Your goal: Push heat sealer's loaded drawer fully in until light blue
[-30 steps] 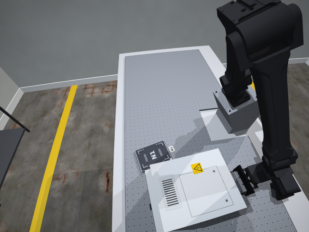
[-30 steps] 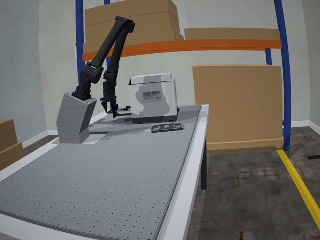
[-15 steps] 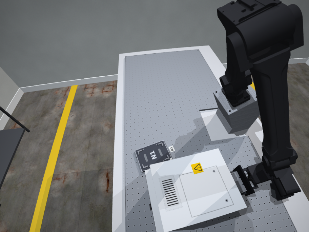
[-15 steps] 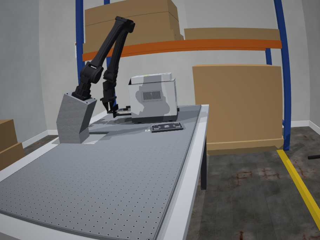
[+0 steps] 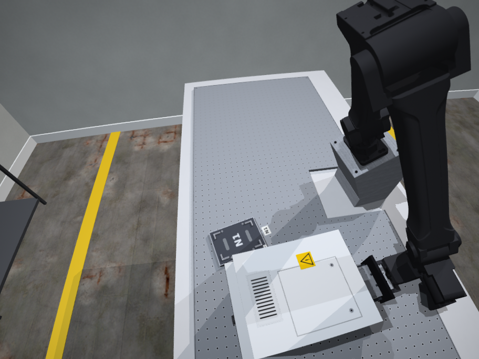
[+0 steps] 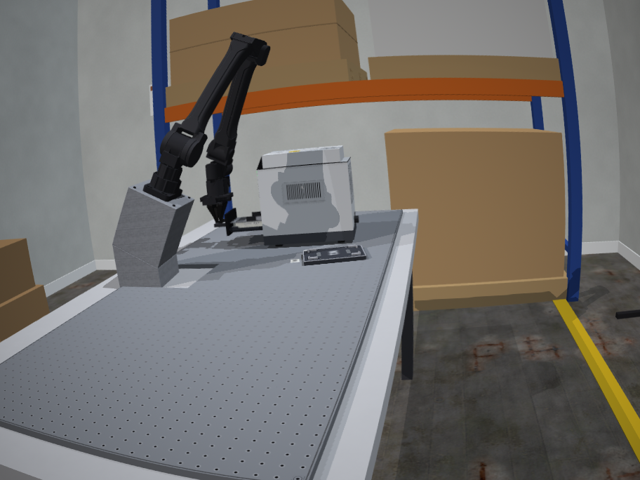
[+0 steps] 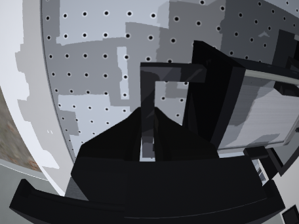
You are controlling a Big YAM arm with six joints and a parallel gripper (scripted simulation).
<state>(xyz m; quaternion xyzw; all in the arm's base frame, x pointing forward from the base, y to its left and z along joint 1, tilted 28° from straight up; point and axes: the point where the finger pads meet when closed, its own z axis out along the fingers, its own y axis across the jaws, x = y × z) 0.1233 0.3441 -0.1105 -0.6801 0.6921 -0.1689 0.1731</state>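
The black drawer lies 11 cm ahead of my hand and 1 cm below it. The rest, counted from my hand: white tag: 28 cm ahead, 25 cm to the right, 8 cm below.
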